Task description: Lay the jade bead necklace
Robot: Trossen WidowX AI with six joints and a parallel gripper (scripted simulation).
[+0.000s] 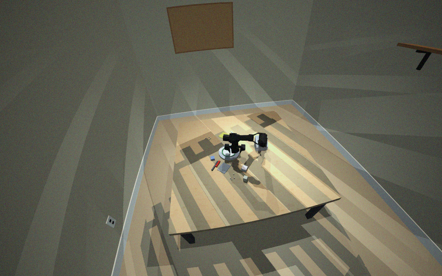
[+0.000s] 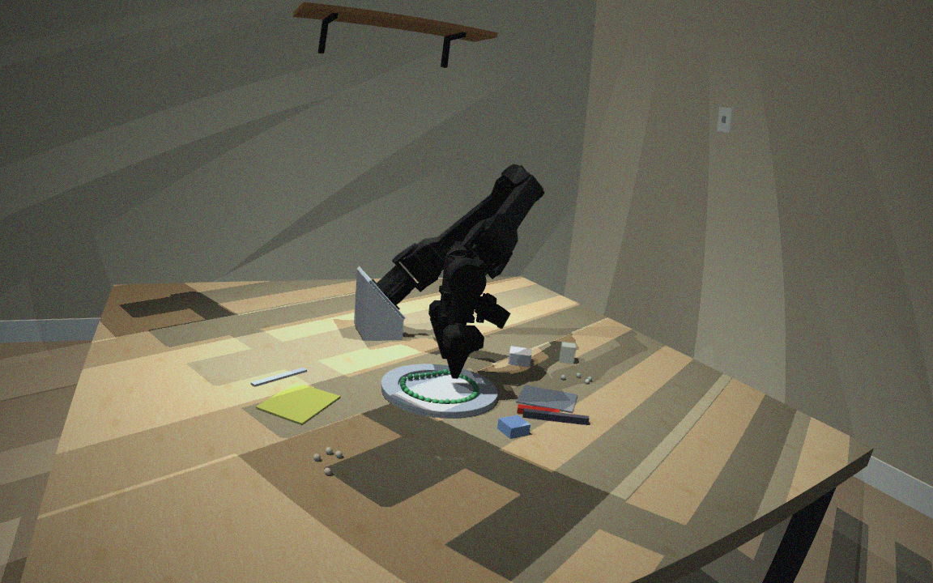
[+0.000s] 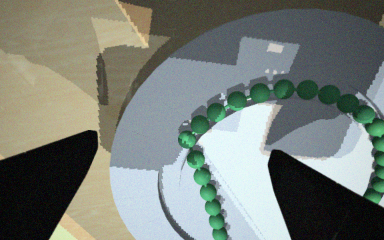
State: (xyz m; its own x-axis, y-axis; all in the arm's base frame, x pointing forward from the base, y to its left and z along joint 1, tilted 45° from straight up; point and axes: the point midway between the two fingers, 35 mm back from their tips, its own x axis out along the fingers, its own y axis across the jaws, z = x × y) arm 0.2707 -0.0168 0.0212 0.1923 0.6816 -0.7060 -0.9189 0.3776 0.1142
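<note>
Right now my gripper tip is 5 cm to the left of the round grey bead board, 4 cm short of it and 1 cm above it. The rest, counted from my gripper tip: grey plate 14 cm ahead, 12 cm to the left, 2 cm below; blue block 21 cm ahead, 2 cm to the right, 1 cm below; red and black pen 20 cm ahead, 7 cm to the left, 2 cm below.
</note>
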